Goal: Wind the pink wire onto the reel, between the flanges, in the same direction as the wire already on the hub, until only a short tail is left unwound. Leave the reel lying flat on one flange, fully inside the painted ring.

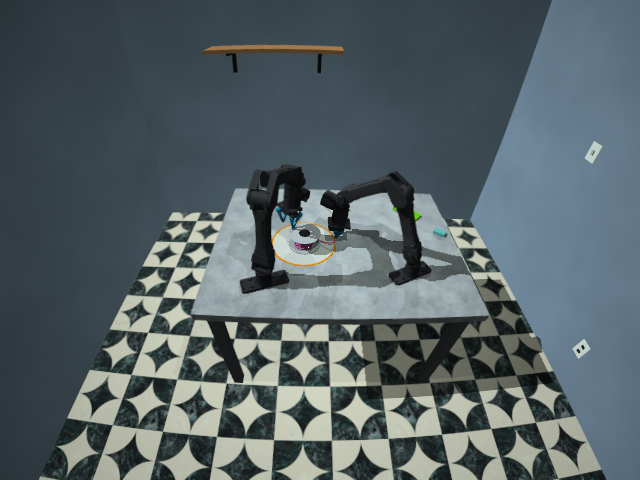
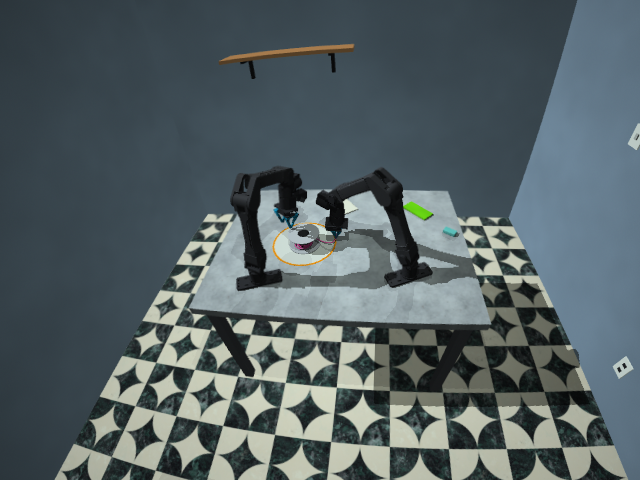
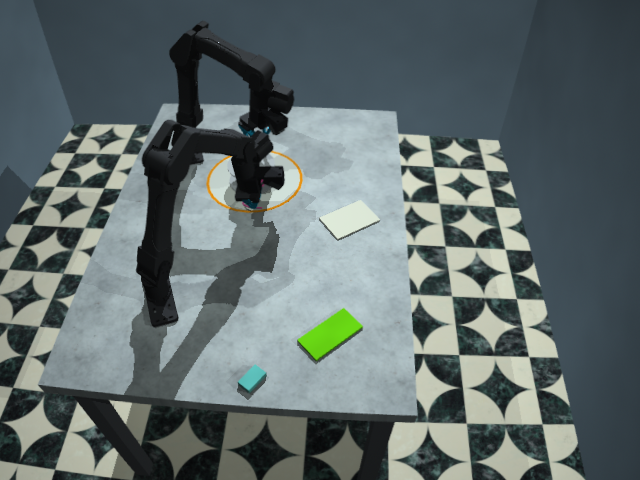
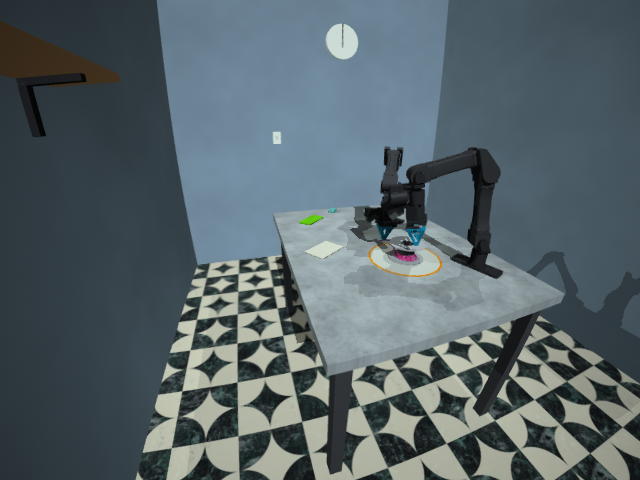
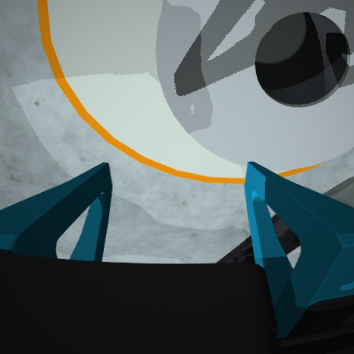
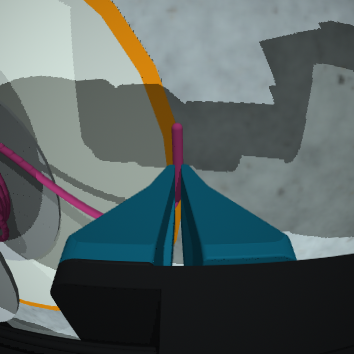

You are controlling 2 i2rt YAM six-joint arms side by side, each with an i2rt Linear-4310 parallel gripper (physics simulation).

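Places are measured from the left arm's base along level axes (x ahead, y left, z up), in centimetres.
Pixels of known places: left gripper, fingertip midpoint: (image 1: 288, 224) (image 2: 286, 225) (image 4: 417, 242) (image 5: 177, 173); right gripper, fingertip midpoint: (image 1: 335, 237) (image 2: 336, 237) (image 3: 253, 207) (image 4: 383, 240) (image 6: 177, 176); left arm's base, link origin: (image 1: 264, 282) (image 2: 259, 280) (image 4: 475, 266); right arm's base, link origin: (image 1: 410, 273) (image 2: 408, 275) (image 3: 159, 294).
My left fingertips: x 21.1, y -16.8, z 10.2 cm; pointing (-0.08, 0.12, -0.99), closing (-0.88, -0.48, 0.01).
Note:
For each thing: its middle in the pictures, then the offset to it from my left fingertips.
- grey reel, body centre: (image 5: 284, 41) (image 3: 251, 172) (image 4: 406, 250) (image 1: 304, 238) (image 2: 304, 238) dy -6.7, dx -3.7, dz -6.9 cm
- cream plate, body centre: (image 3: 349, 219) (image 4: 324, 249) (image 2: 342, 205) dy -32.4, dx +20.3, dz -9.9 cm
- green slab, body centre: (image 3: 330, 333) (image 2: 417, 210) (image 4: 311, 219) dy -68.9, dx +2.9, dz -9.8 cm
- small teal block, body centre: (image 3: 252, 378) (image 2: 449, 231) (image 1: 439, 232) dy -76.0, dx -18.3, dz -9.4 cm
The grey reel (image 1: 296, 237) (image 2: 295, 238) (image 5: 225, 130) lies flat on one flange inside the orange ring (image 1: 303, 265) (image 2: 301, 265) (image 3: 301, 178) (image 4: 440, 266) (image 5: 125, 153). Pink wire (image 1: 326, 241) (image 2: 325, 241) (image 4: 405, 256) (image 6: 55, 187) is wound on the hub, and a loose length runs out to my right gripper (image 1: 337, 236) (image 2: 335, 237) (image 3: 250, 206) (image 4: 383, 237) (image 6: 177, 176). That gripper is shut on the wire near its end, at the ring's edge. My left gripper (image 1: 288, 224) (image 2: 286, 224) (image 4: 416, 242) (image 5: 177, 173) is open and empty, above and beside the reel.
A cream plate (image 3: 349, 220) (image 4: 324, 249), a green slab (image 2: 418, 210) (image 3: 329, 334) (image 4: 311, 220) and a small teal block (image 1: 439, 232) (image 2: 450, 231) (image 3: 252, 378) lie on the grey table, away from the ring. The two arms stand close together over the reel.

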